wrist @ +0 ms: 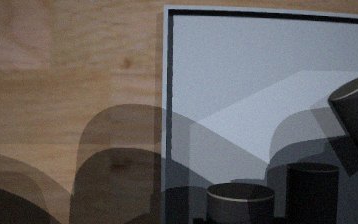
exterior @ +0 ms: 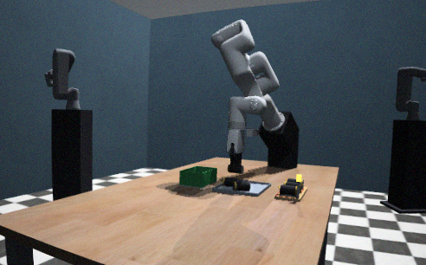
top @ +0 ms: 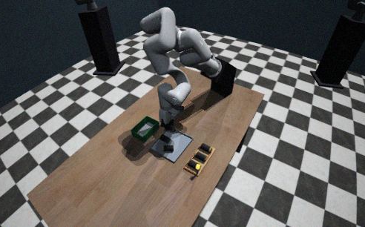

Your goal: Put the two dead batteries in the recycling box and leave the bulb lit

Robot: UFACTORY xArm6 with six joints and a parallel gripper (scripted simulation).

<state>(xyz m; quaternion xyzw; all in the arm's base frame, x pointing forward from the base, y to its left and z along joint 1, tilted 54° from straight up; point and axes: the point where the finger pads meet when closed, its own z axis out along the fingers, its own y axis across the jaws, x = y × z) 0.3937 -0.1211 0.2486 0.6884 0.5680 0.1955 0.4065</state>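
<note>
My gripper is now 150 mm to the left of the green recycling box, 60 mm above it and 10 mm short of it. From my hand the other things lie so: grey tray 80 mm below, 70 mm ahead, 30 mm to the left.
</note>
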